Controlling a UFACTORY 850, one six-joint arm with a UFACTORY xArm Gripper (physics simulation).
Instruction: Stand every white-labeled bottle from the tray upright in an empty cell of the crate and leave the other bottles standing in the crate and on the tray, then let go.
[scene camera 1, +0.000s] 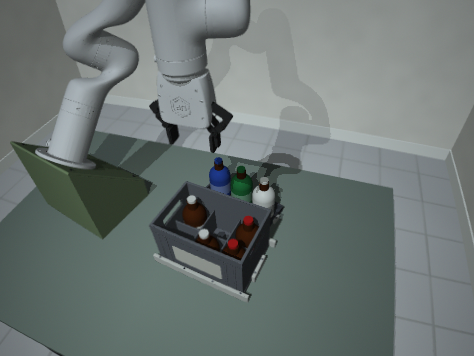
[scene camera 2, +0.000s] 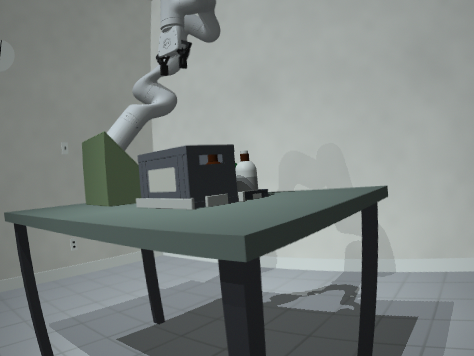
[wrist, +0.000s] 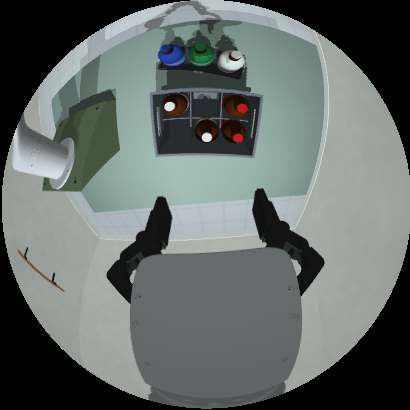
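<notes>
A white-labeled bottle stands upright on the dark tray behind the crate, beside a green bottle and a blue bottle. The grey crate holds brown bottles with white caps and with red caps. In the wrist view its upper middle and lower left cells are empty. My gripper is open and empty, high above the table.
Light strips lie along the crate's base. The green wedge-shaped arm mount stands left of the crate on the green table. A wall is behind the table.
</notes>
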